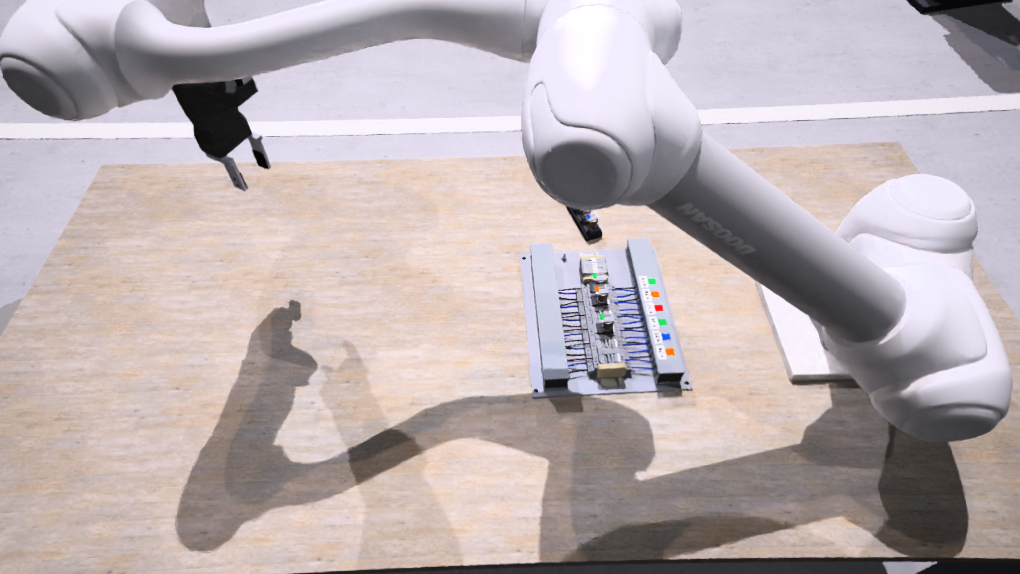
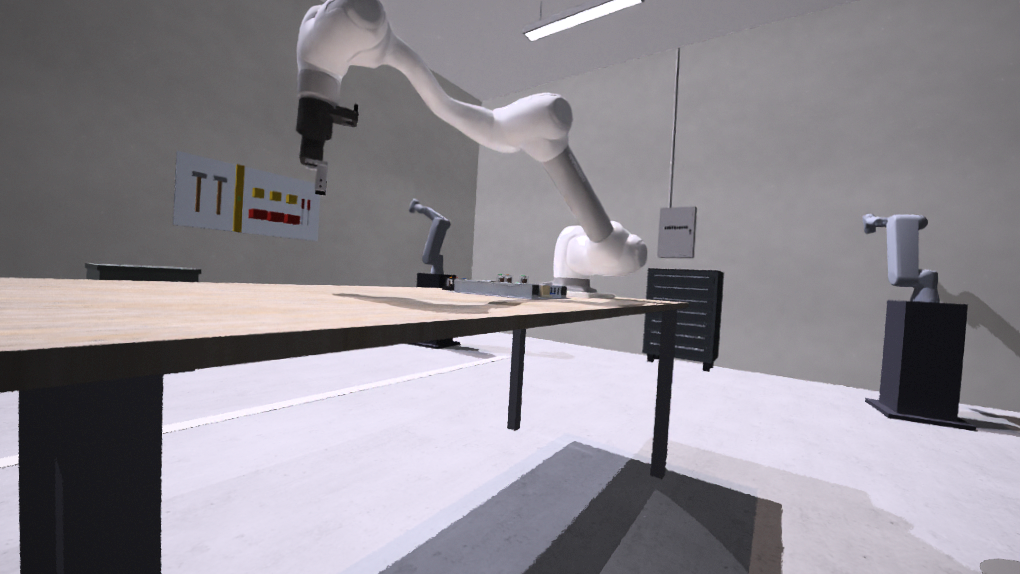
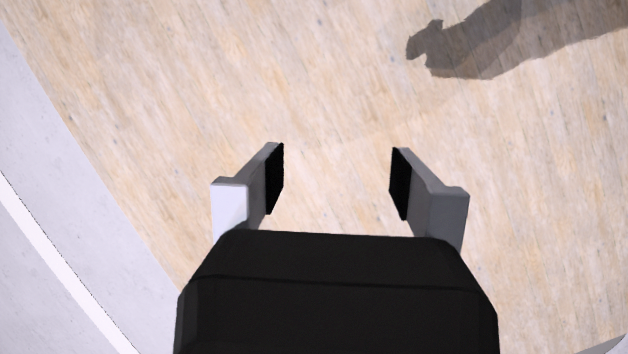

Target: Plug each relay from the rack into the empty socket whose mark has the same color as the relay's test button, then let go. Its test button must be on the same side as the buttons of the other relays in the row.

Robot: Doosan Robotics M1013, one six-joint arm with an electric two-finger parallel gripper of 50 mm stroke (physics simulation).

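Frame: origin at the arm's base, x ahead, y left, z up, level; metres.
Where they show: gripper, fingertip midpoint: [image 1: 253, 176] [image 2: 320, 192] [image 3: 336, 167]; arm's base at its link origin: [image 2: 571, 291].
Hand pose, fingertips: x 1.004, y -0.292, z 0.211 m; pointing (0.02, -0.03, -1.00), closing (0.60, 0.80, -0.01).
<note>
Things, the pixels of their centre, and the offset from my fingertips. "pt": a spot on its surface instead. Level surfaces: height alone.
- black rack at a spot on its surface: [image 1: 594, 233] pt 0.600 m back, 0.039 m left, 0.212 m down
- relay with a blue button, body centre: [image 1: 590, 223] 0.597 m back, 0.019 m left, 0.203 m down
- grey panel at a spot on its surface: [image 1: 581, 387] pt 0.493 m back, 0.368 m left, 0.226 m down
- wooden table's at its surface level: 0.229 m down
My gripper [image 1: 253, 177] [image 2: 320, 191] [image 3: 336, 167] is open and empty, high above the table's far left part, well left of the rack and the panel. The black rack [image 1: 594, 233] stands behind the panel, partly hidden by the arm. A relay with a blue button [image 1: 588, 216] shows in it; other relays there are hidden. The grey panel [image 1: 581, 387] [image 2: 492, 288] bears a row of relays with green [image 1: 594, 276], orange [image 1: 597, 289] and green [image 1: 602, 316] buttons. Marks run green, orange, red [image 1: 658, 308], green, blue [image 1: 666, 336], orange [image 1: 669, 351]. Sockets beside the red, blue and nearer orange marks look empty.
The arm [image 1: 770, 235] [image 2: 577, 192] reaches from its white base plate [image 1: 806, 349] at the right, over the rack. Raised grey ducts [image 1: 547, 314] [image 1: 652, 314] flank the socket row. The wooden table's [image 1: 399, 285] [image 3: 325, 100] far edge lies near the gripper.
</note>
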